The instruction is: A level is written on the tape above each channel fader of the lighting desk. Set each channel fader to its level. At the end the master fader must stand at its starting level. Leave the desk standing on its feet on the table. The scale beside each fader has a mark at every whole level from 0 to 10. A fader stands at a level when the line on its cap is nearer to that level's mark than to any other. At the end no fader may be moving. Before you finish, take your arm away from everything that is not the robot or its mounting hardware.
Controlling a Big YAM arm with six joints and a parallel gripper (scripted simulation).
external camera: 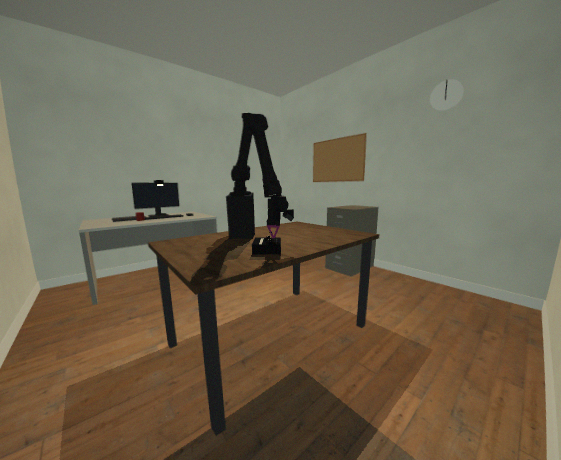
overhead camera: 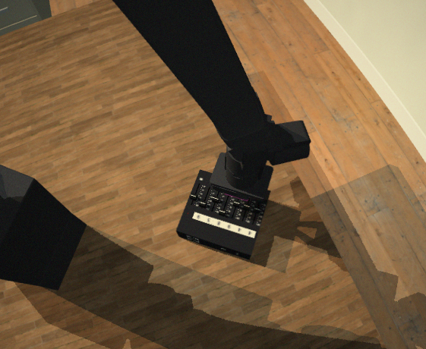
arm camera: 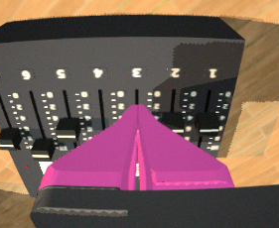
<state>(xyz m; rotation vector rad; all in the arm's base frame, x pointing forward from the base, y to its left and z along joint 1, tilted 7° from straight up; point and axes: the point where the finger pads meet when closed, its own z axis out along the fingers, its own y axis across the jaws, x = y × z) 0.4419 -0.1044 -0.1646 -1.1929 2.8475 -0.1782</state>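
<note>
My hand is 2 cm above the channel 3 fader cap, 1 cm to the left of it and 1 cm past it. Also, from my hand: channel 1 fader cap (4 cm to the right, 2 cm below, 2 cm ahead); channel 2 fader cap (3 cm to the right, 2 cm below); channel 4 fader (5 cm behind, 2 cm to the right, 2 cm below).
</note>
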